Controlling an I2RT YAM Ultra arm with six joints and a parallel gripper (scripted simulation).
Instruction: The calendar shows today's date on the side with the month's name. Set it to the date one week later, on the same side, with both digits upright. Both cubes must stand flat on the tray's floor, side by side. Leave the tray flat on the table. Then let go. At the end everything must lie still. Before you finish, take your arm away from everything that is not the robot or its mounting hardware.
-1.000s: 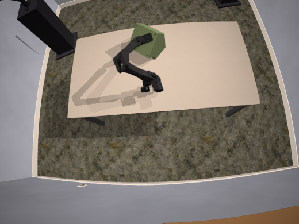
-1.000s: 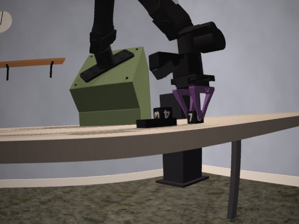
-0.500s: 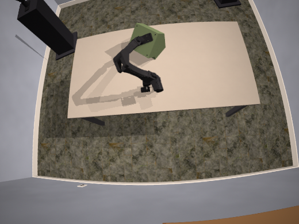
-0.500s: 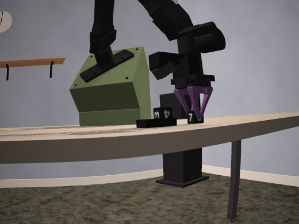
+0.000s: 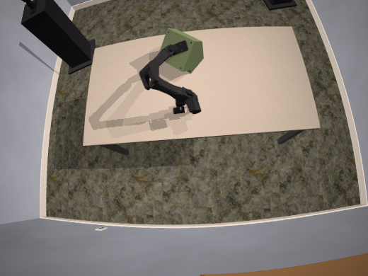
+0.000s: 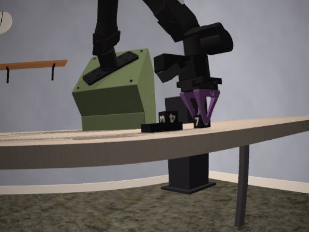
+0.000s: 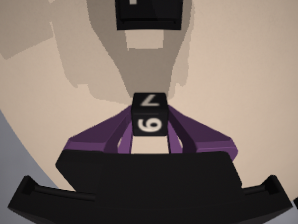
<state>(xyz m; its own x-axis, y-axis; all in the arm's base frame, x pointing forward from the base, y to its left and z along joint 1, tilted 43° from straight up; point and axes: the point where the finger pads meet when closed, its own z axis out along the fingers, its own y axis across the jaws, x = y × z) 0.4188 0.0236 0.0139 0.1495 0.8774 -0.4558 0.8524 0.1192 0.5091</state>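
My hand is 2 cm past the black calendar tray, 10 cm to the left of it and 1 cm above it.
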